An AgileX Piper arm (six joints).
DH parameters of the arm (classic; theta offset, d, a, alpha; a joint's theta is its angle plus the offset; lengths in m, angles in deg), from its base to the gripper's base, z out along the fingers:
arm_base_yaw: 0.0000 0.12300 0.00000 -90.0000
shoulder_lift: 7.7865 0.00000 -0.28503 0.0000
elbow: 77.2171 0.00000 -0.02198 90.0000
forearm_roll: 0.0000 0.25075 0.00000 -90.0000
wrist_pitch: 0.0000 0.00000 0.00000 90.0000
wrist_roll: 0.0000 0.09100 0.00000 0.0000
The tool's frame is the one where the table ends.
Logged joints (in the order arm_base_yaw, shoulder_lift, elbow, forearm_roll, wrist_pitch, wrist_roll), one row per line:
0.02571 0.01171 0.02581 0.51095 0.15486 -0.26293
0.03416 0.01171 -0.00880 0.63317 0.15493 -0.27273
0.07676 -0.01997 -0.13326 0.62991 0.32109 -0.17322
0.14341 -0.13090 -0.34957 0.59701 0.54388 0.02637
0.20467 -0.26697 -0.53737 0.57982 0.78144 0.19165
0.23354 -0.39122 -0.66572 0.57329 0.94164 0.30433
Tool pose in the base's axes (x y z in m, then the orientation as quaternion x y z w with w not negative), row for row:
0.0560 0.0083 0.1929 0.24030 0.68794 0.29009 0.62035
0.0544 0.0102 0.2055 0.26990 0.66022 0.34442 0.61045
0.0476 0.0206 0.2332 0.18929 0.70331 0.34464 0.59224
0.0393 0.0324 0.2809 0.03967 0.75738 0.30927 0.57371
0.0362 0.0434 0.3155 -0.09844 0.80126 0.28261 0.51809
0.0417 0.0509 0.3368 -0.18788 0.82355 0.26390 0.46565
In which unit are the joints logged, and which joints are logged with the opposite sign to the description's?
The joints are logged in radians. Opposite sign: shoulder_lift, wrist_roll.
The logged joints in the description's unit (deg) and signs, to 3 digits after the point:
1.473 -0.671 1.479 29.275 8.873 15.065
1.957 -0.671 -0.504 36.278 8.877 15.626
4.398 1.144 -7.635 36.091 18.397 9.925
8.217 7.500 -20.029 34.206 31.162 -1.511
11.727 15.296 -30.789 33.221 44.773 -10.981
13.381 22.415 -38.143 32.847 53.952 -17.437

